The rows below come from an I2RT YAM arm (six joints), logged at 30 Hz.
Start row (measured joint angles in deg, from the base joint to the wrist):
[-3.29 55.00 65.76 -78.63 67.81 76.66]
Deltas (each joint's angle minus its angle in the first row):
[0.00 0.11 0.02 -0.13 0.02 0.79]
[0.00 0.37 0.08 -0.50 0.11 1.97]
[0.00 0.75 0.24 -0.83 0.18 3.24]
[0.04 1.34 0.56 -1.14 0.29 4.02]
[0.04 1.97 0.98 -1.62 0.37 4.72]
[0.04 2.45 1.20 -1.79 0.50 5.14]
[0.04 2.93 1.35 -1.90 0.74 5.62]
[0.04 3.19 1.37 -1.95 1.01 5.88]
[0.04 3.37 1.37 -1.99 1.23 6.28]
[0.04 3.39 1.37 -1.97 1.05 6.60]
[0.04 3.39 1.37 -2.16 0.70 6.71]
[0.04 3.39 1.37 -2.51 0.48 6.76]
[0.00 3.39 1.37 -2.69 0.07 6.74]
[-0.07 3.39 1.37 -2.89 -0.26 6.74]
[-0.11 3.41 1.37 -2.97 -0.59 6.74]
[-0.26 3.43 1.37 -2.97 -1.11 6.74]
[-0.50 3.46 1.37 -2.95 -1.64 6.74]
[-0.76 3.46 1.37 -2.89 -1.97 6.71]
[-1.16 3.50 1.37 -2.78 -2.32 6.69]
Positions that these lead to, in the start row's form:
[-3.29 55.11 65.78 -78.76 67.83 77.45]
[-3.29 55.37 65.84 -79.13 67.92 78.63]
[-3.29 55.75 66.00 -79.46 67.99 79.90]
[-3.25 56.34 66.32 -79.77 68.10 80.68]
[-3.25 56.97 66.74 -80.25 68.18 81.38]
[-3.25 57.45 66.96 -80.42 68.31 81.80]
[-3.25 57.93 67.11 -80.53 68.55 82.28]
[-3.25 58.19 67.13 -80.58 68.82 82.54]
[-3.25 58.37 67.13 -80.62 69.04 82.94]
[-3.25 58.39 67.13 -80.60 68.86 83.26]
[-3.25 58.39 67.13 -80.79 68.51 83.37]
[-3.25 58.39 67.13 -81.14 68.29 83.42]
[-3.29 58.39 67.13 -81.32 67.88 83.40]
[-3.36 58.39 67.13 -81.52 67.55 83.40]
[-3.40 58.41 67.13 -81.60 67.22 83.40]
[-3.55 58.43 67.13 -81.60 66.70 83.40]
[-3.79 58.46 67.13 -81.58 66.17 83.40]
[-4.05 58.46 67.13 -81.52 65.84 83.37]
[-4.45 58.50 67.13 -81.41 65.49 83.35]

